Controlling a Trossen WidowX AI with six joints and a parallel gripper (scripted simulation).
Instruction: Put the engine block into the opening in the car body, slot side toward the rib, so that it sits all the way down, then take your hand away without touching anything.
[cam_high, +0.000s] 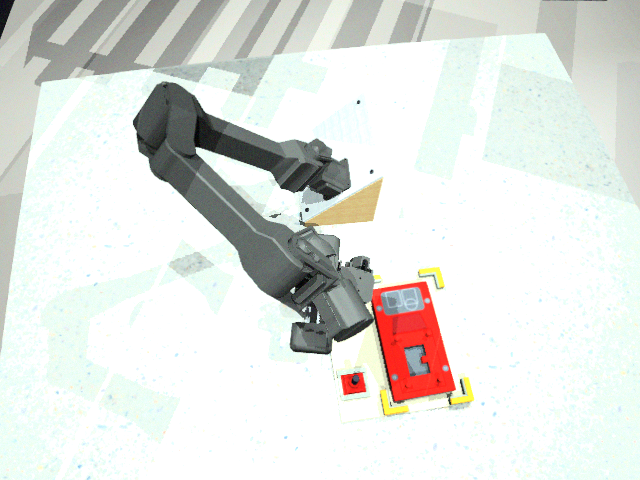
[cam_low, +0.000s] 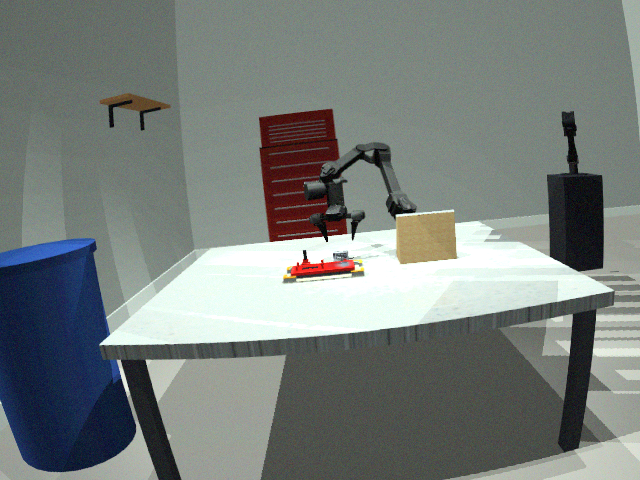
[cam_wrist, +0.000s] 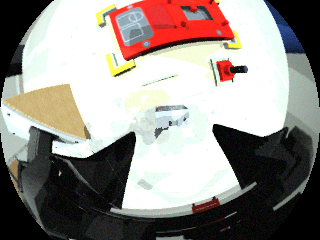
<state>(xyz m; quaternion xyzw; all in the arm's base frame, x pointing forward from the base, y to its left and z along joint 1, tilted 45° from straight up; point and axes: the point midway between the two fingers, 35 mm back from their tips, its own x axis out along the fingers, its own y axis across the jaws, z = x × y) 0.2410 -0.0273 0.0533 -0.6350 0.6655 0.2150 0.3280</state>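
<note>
Right now the grey engine block is 5 cm below my gripper tip and 1 cm to the right of it.
</note>
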